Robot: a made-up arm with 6 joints.
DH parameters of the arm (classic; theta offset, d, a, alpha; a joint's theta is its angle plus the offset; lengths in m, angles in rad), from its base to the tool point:
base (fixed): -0.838 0 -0.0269 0
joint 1: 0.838 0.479 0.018 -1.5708
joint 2: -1.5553 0 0.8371 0
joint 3: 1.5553 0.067 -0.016 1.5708
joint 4: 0 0.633 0.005 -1.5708
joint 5: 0 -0.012 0.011 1.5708
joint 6: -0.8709 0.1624 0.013 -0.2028
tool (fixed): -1.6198 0.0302 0 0
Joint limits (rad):
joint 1: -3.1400..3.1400
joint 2: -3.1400..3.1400
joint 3: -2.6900..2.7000
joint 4: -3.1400..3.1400
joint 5: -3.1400..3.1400
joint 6: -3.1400..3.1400
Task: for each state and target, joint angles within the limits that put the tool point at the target. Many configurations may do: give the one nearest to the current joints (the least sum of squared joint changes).
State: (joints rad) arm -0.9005 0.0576 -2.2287 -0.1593 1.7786 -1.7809
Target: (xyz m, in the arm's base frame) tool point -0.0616 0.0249 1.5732
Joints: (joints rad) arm -0.8275 0.5334 -1.6944 -0.3915 1.7366 -1.7715
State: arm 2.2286 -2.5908 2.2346 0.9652 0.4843 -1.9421
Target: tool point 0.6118 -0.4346 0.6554
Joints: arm 2.6636 -2.4008 2.0815 0.9409 0.3647 -1.9465
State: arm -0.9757 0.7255 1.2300 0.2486 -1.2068 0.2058
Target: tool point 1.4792 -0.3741 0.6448
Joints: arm -0.2780 1.1551 0.8227 0.1441 -0.9822 0.2192
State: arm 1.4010 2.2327 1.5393 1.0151 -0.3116 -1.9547
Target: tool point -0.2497 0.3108 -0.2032
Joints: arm 2.0411 1.5788 2.1838 1.0622 0.0807 -1.9364
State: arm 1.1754 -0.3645 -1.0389 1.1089 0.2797 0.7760
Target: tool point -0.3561 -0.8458 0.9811
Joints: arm 1.3361 -0.2394 -1.7496 1.1513 0.2125 0.7875
